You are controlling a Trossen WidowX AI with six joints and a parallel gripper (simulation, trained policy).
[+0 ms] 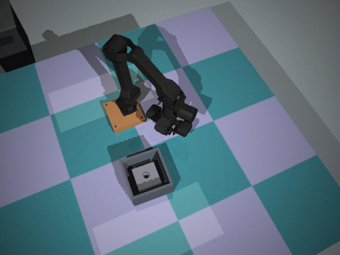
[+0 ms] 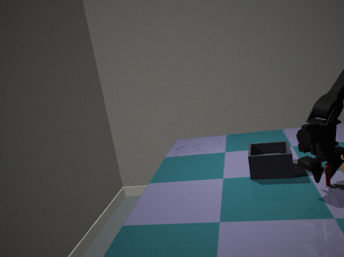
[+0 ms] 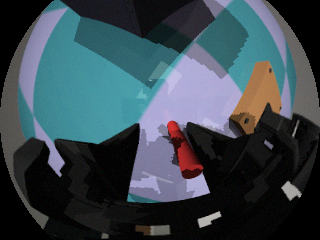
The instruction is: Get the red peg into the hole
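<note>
The red peg is 2 cm behind my gripper tip and 2 cm above it. Round my gripper tip: plate 18 cm to the right, 14 cm ahead, 3 cm above; then dark grey box 18 cm to the right, 14 cm ahead, 1 cm above.
</note>
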